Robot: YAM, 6 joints.
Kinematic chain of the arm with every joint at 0, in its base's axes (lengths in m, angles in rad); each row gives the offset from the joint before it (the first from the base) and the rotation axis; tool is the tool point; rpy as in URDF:
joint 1: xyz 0 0 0.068 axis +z
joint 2: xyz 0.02 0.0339 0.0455 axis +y
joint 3: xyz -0.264 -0.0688 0 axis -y
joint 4: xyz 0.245 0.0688 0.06 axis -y
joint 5: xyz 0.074 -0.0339 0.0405 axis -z
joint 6: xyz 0.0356 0 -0.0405 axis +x
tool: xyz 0 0 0 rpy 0 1.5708 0
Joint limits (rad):
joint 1: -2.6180..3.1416
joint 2: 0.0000..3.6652
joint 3: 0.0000..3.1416
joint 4: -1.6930..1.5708
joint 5: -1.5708..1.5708
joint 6: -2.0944..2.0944
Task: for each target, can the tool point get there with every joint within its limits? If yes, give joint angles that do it. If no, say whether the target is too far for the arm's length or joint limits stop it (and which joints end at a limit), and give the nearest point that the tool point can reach.
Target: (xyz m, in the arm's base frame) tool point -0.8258 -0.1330 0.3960
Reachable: no: too far | nearest point -0.6070 -0.0160 0.3193 | short by 0.260 m
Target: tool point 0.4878 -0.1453 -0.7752
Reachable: no: too far | nearest point 0.3511 -0.1046 -0.3607 | short by 0.438 m
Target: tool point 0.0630 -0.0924 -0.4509
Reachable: no: joint limits stop it (at a limit: joint 2) | nearest point 0.0786 -0.1152 -0.3635 | short by 0.092 m
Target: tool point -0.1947 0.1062 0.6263
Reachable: yes | joints -0.6519 0.7450 2.1689 0.4027 1.2428 -0.6578
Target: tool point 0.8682 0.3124 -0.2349
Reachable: no: too far | nearest point 0.5682 0.2045 -0.1118 | short by 0.342 m
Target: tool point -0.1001 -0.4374 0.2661
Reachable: yes | joints -1.8666 2.0236 1.7113 -0.5209 -1.1039 0.0065
